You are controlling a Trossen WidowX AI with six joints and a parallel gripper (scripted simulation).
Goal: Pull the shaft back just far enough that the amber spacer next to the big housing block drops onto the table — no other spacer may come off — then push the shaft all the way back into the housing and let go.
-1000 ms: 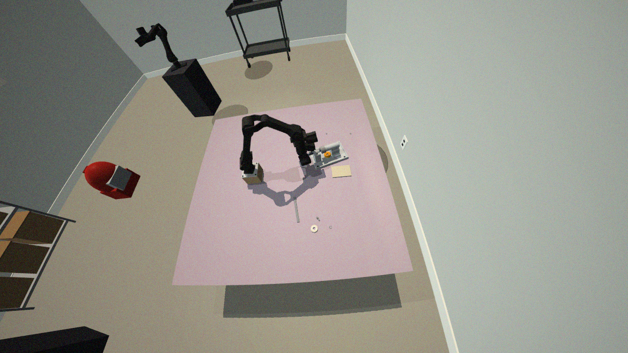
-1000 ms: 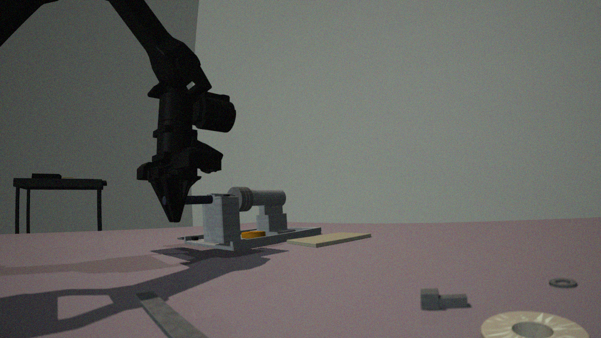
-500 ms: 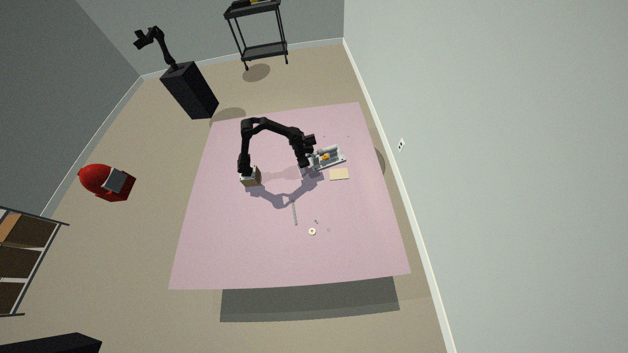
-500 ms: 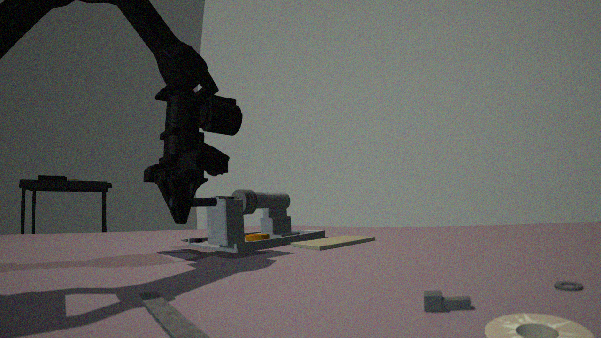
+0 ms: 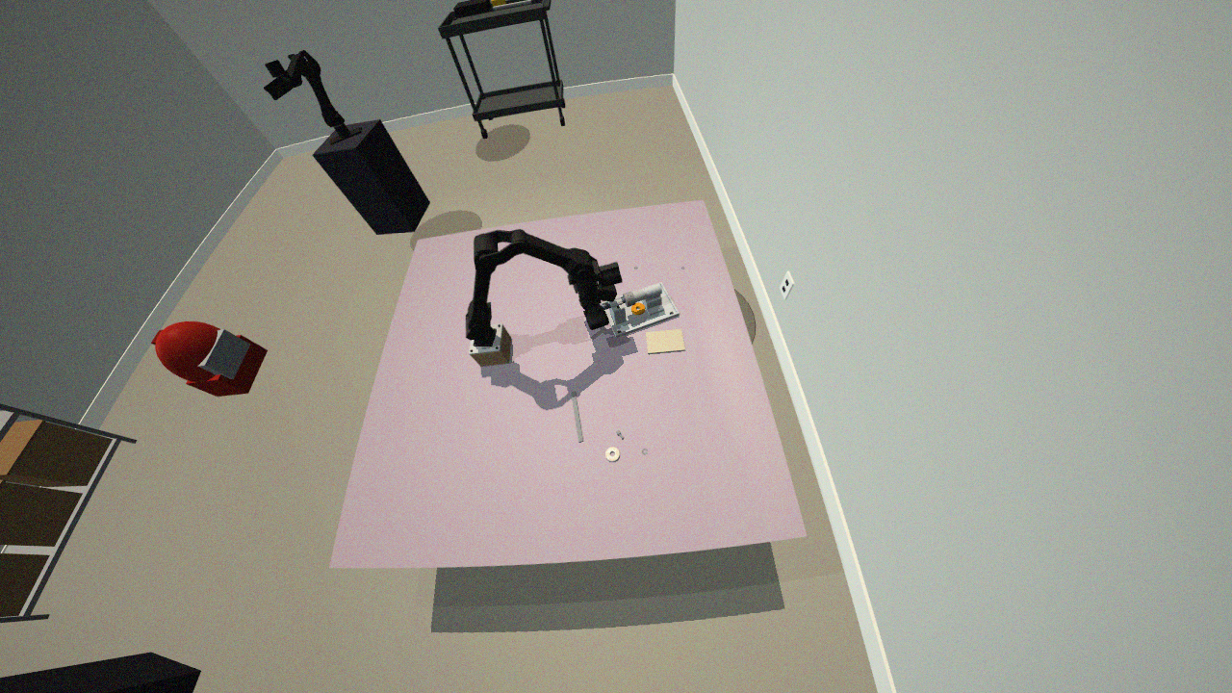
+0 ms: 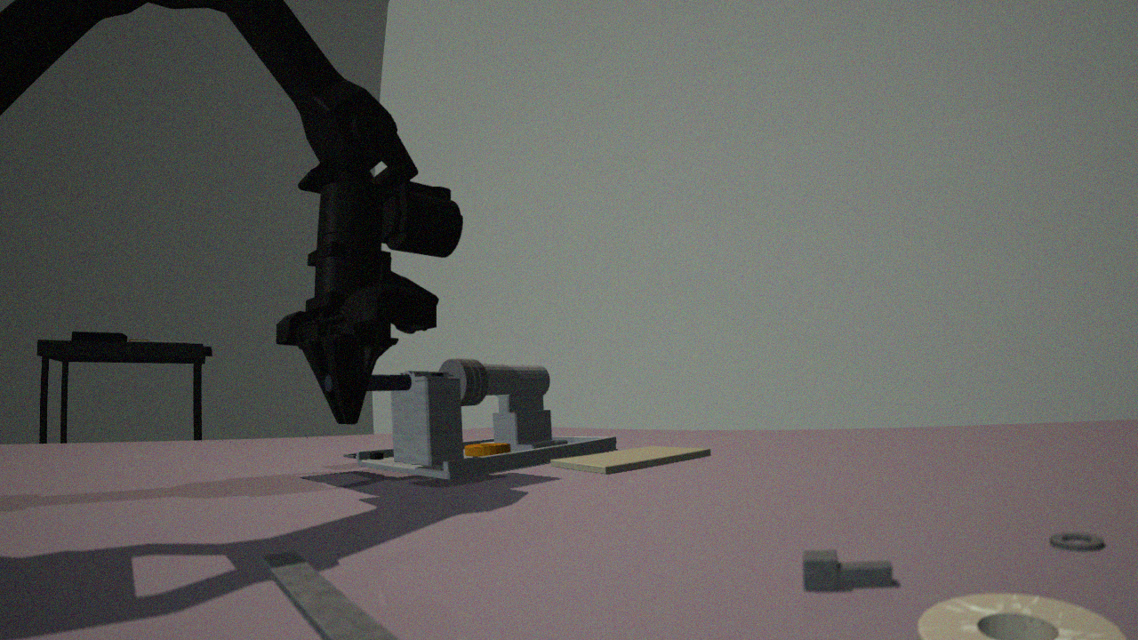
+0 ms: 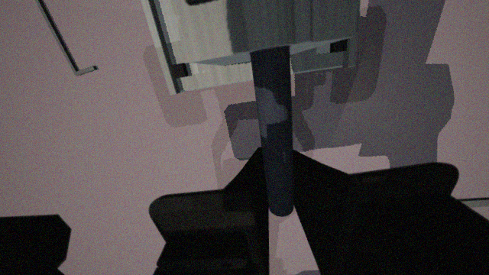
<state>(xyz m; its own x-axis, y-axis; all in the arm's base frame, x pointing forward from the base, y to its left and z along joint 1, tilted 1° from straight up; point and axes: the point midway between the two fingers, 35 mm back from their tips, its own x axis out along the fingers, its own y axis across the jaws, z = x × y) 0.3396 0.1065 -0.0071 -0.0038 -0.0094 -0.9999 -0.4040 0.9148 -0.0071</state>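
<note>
Right now the dark blue shaft is 7 cm ahead of my gripper tip, 3 cm to the left of it and 3 cm above it. The rest, counted from my gripper tip: L-shaped key: 18 cm to the left, 4 cm below, 2 cm ahead; then amber spacer: 14 cm ahead, 6 cm to the left, 3 cm below; then tan flat plate: 24 cm ahead, 6 cm to the right, 4 cm below.
</note>
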